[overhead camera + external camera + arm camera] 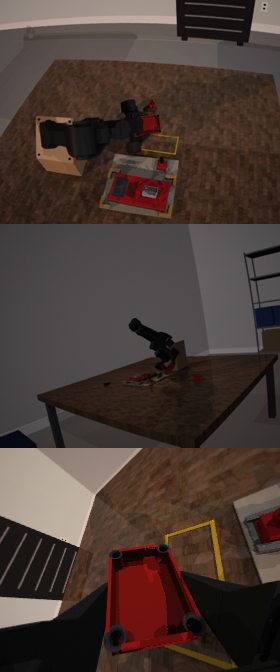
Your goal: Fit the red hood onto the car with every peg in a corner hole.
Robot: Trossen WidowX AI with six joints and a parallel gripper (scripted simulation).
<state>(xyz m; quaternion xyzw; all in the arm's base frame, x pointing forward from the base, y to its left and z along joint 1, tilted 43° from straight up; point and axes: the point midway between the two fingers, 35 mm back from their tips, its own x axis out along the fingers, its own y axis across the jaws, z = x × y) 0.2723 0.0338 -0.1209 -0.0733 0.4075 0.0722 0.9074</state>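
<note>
The red hood lies 1 cm behind my gripper tip. Round my gripper tip: grey engine block: 4 cm ahead, 24 cm to the right, 6 cm below; then grey jig: 22 cm to the right, 8 cm below.
</note>
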